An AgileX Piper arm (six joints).
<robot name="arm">
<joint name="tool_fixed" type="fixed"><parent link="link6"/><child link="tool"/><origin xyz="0 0 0" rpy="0 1.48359 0"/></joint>
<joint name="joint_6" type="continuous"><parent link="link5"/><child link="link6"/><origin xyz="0.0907 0 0.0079" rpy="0 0 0"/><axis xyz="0.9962 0 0.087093"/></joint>
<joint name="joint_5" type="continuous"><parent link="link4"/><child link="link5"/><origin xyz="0 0 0" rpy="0 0 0"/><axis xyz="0 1 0"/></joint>
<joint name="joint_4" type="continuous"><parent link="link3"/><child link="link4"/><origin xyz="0.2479 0 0.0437" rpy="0 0 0"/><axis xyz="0.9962 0 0.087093"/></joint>
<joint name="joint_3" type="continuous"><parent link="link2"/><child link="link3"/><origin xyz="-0.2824 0 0.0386" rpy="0 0 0"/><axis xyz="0 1 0"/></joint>
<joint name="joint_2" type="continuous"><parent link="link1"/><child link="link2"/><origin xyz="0 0 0" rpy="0 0 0"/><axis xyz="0 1 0"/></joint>
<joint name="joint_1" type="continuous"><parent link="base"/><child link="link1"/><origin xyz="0 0 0.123" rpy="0 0 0"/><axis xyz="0 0 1"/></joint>
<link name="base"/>
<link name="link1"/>
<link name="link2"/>
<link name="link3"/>
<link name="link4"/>
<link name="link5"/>
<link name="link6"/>
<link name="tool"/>
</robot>
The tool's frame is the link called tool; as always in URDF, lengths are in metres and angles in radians. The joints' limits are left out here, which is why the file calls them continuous.
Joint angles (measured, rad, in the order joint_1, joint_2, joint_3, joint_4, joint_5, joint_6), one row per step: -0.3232, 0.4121, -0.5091, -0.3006, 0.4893, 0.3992; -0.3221, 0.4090, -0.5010, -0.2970, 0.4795, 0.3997; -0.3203, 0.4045, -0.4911, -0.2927, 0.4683, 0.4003; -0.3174, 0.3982, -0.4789, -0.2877, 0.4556, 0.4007; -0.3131, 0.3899, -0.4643, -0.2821, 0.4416, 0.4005; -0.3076, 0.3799, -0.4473, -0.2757, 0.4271, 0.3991; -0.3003, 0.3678, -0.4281, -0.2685, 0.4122, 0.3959; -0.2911, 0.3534, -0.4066, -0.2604, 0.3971, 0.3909; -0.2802, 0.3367, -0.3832, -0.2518, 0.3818, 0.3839; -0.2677, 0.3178, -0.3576, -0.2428, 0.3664, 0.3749; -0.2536, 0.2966, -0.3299, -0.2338, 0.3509, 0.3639; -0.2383, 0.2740, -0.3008, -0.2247, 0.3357, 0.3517
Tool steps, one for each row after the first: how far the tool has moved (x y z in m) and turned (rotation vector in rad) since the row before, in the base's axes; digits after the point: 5 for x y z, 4 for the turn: 0.00019, 0.00043, -0.00163, 0.0019, -0.0053, 0.0044; 0.00009, 0.00059, -0.00199, 0.0023, -0.0065, 0.0056; -0.00005, 0.00080, -0.00248, 0.0025, -0.0075, 0.0072; -0.00022, 0.00102, -0.00301, 0.0023, -0.0082, 0.0092; -0.00037, 0.00120, -0.00364, 0.0021, -0.0078, 0.0108; -0.00057, 0.00143, -0.00418, 0.0012, -0.0076, 0.0131; -0.00079, 0.00167, -0.00476, 0.0005, -0.0074, 0.0155; -0.00103, 0.00186, -0.00522, -0.0009, -0.0075, 0.0176; -0.00123, 0.00201, -0.00581, -0.0023, -0.0071, 0.0195; -0.00143, 0.00212, -0.00637, -0.0041, -0.0068, 0.0213; -0.00152, 0.00215, -0.00681, -0.0049, -0.0064, 0.0224
